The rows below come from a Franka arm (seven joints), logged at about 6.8 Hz.
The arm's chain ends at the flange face. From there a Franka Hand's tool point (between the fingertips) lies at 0.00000 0.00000 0.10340 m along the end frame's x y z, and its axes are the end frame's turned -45 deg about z.
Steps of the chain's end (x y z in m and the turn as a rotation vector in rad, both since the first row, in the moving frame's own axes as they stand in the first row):
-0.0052 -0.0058 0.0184 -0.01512 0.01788 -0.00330
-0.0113 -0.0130 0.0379 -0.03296 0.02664 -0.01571
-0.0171 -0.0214 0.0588 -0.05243 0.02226 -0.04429
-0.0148 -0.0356 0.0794 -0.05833 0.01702 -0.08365
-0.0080 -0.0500 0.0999 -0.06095 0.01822 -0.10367
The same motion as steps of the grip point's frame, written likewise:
0.0006 -0.0054 0.0184 -0.02333 0.00195 -0.00330
0.0008 -0.0128 0.0378 -0.04214 -0.00447 -0.01571
0.0010 -0.0217 0.0586 -0.05281 -0.02133 -0.04429
0.0119 -0.0300 0.0792 -0.05328 -0.02921 -0.08365
0.0269 -0.0351 0.0997 -0.05598 -0.03021 -0.10367

